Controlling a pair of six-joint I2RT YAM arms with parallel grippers.
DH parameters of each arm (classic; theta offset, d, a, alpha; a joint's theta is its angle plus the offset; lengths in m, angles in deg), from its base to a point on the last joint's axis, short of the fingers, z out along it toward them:
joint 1: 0 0.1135 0.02 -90
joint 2: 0 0 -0.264 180
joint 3: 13.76 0 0.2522 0
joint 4: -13.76 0 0.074 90
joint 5: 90 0 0 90
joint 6: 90 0.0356 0 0
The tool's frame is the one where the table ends.
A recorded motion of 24 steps. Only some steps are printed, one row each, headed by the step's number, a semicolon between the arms.
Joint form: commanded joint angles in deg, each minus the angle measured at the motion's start. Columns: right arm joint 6, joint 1, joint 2, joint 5, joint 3, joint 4; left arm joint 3, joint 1, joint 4, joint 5, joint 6, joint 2.
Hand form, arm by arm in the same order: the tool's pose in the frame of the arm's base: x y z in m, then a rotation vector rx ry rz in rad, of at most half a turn. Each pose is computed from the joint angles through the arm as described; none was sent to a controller.
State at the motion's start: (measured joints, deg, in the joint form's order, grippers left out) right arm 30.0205 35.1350 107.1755 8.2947 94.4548 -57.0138; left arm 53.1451 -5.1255 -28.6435 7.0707 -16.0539 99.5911
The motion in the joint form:
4: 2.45 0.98 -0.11 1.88 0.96 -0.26; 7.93 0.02 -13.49 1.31 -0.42 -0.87
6: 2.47 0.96 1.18 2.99 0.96 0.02; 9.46 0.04 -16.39 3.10 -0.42 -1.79
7: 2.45 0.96 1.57 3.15 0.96 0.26; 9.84 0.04 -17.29 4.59 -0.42 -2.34
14: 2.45 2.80 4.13 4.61 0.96 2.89; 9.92 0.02 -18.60 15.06 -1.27 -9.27
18: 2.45 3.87 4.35 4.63 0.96 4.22; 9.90 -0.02 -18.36 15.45 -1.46 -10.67
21: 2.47 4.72 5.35 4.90 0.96 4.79; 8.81 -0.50 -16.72 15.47 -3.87 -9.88
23: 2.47 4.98 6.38 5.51 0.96 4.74; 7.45 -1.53 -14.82 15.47 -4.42 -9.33
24: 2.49 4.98 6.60 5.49 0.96 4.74; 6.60 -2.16 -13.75 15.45 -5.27 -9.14
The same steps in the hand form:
4: 0.3177 0.2240 0.2734 -0.0417 2.7380 0.0856; 0.3083 -0.0328 0.1648 -0.2759 2.9697 -0.2646
6: 0.3214 0.2257 0.2654 -0.0383 2.7427 0.0495; 0.3073 -0.0337 0.1754 -0.2742 2.9793 -0.3094
7: 0.3226 0.2265 0.2630 -0.0385 2.7434 0.0442; 0.3062 -0.0345 0.1798 -0.2708 2.9799 -0.3481
14: 0.3244 0.2428 0.2479 -0.0758 2.7281 0.0250; 0.2929 -0.0396 0.2156 -0.2308 2.8785 -0.6302
18: 0.3220 0.2506 0.2473 -0.0975 2.7117 0.0456; 0.2907 -0.0399 0.2224 -0.2227 2.8508 -0.6425
21: 0.3209 0.2573 0.2410 -0.1173 2.7145 0.0387; 0.2917 -0.0424 0.2142 -0.2731 2.8599 -0.6523
23: 0.3216 0.2598 0.2339 -0.1244 2.7234 0.0126; 0.2912 -0.0477 0.2061 -0.2617 2.8663 -0.6574
24: 0.3219 0.2601 0.2324 -0.1248 2.7266 0.0099; 0.2903 -0.0509 0.2017 -0.2675 2.8701 -0.6616

